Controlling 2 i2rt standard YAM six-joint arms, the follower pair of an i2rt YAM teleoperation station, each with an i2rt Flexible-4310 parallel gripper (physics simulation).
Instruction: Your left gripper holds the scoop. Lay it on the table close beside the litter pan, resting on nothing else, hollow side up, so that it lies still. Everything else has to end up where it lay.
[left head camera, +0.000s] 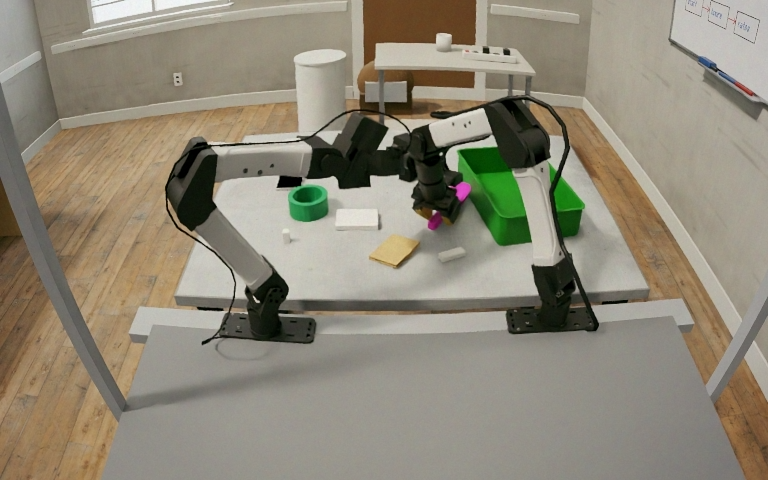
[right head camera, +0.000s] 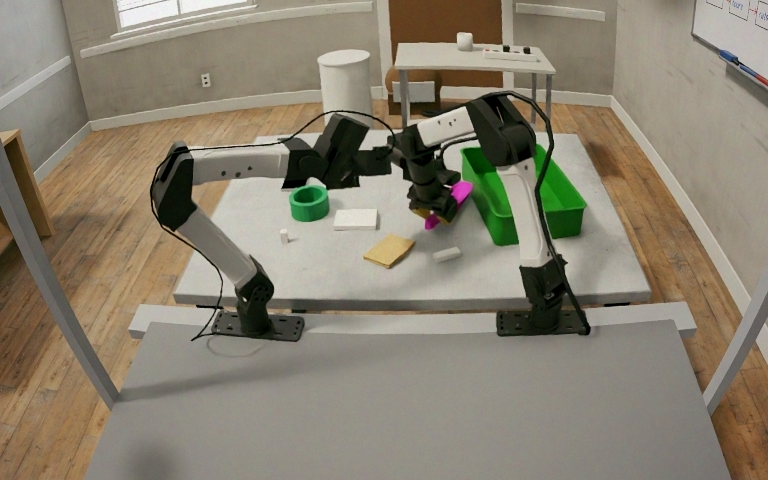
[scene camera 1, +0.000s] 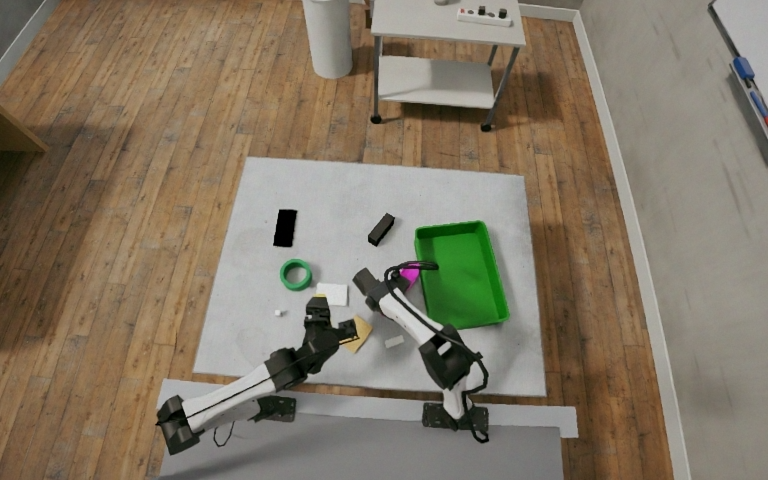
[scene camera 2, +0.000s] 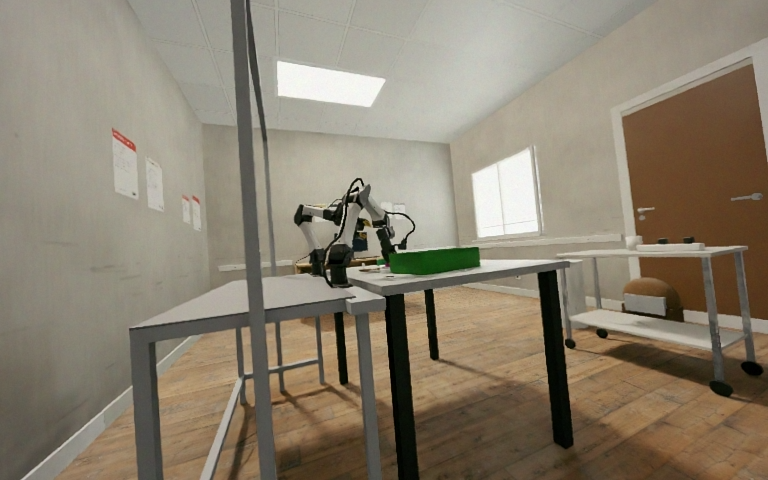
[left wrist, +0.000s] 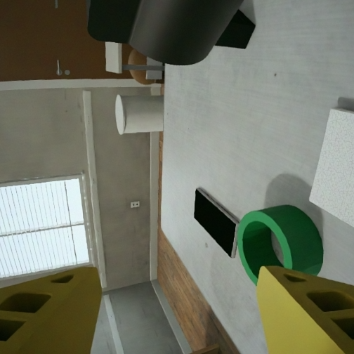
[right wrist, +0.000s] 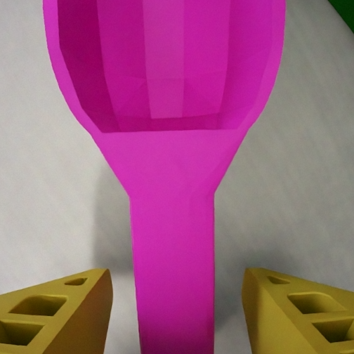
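Seen in the pictures: left gripper, fingertip midpoint: (scene camera 1: 324, 300) (scene camera 2: 369, 231); right gripper, fingertip midpoint: (left head camera: 439, 221) (right head camera: 437, 221); left arm's base at its link origin: (left head camera: 266, 330) (right head camera: 256, 328) (scene camera 1: 262, 406) (scene camera 2: 317, 275); right arm's base at its link origin: (left head camera: 551, 322) (right head camera: 542, 325) (scene camera 1: 455, 416) (scene camera 2: 338, 285).
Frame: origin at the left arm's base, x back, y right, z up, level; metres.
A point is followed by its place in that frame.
Observation:
The magenta scoop (left head camera: 462, 192) @[x -0.470, y 0.422, z 0.040 m] (right head camera: 461, 193) @[x -0.467, y 0.415, z 0.037 m] (scene camera 1: 410, 275) @[x -0.457, y 0.415, z 0.033 m] (right wrist: 172, 165) lies hollow side up on the table, its bowl close to the left side of the green litter pan (left head camera: 512, 229) @[x -0.278, y 0.523, z 0.061 m] (right head camera: 501, 229) @[x -0.275, y 0.504, z 0.062 m] (scene camera 2: 436, 261) @[x -0.391, y 0.709, z 0.059 m] (right wrist: 346, 11). Whether bowl and pan touch is hidden. My right gripper (left head camera: 434, 217) @[x -0.353, y 0.357, z 0.029 m] (right head camera: 433, 217) @[x -0.353, y 0.357, z 0.029 m] (right wrist: 177, 281) is open, low over the handle, with one finger on each side and gaps showing in the right wrist view. My left gripper (scene camera 1: 320, 296) @[x -0.291, y 0.172, z 0.228 m] (left wrist: 178, 279) is open and empty, raised above the table near the white block.
A green ring (left head camera: 308, 209) @[x -0.366, y 0.044, z 0.051 m] (scene camera 1: 288, 283) @[x -0.377, y 0.021, z 0.062 m], white block (left head camera: 356, 219) @[x -0.356, y 0.160, z 0.029 m], tan square (left head camera: 394, 250) @[x -0.240, y 0.252, z 0.026 m], grey bar (left head camera: 451, 254) @[x -0.227, y 0.378, z 0.026 m], small white piece (left head camera: 286, 236) @[x -0.274, y 0.003, z 0.036 m], black slab (scene camera 1: 284, 228) @[x -0.589, y -0.045, z 0.022 m] and black box (scene camera 1: 381, 229) @[x -0.602, y 0.301, z 0.065 m] lie on the table (scene camera 1: 481, 362) @[x -0.197, y 0.660, z 0.014 m]. The two arms are close together near the scoop.

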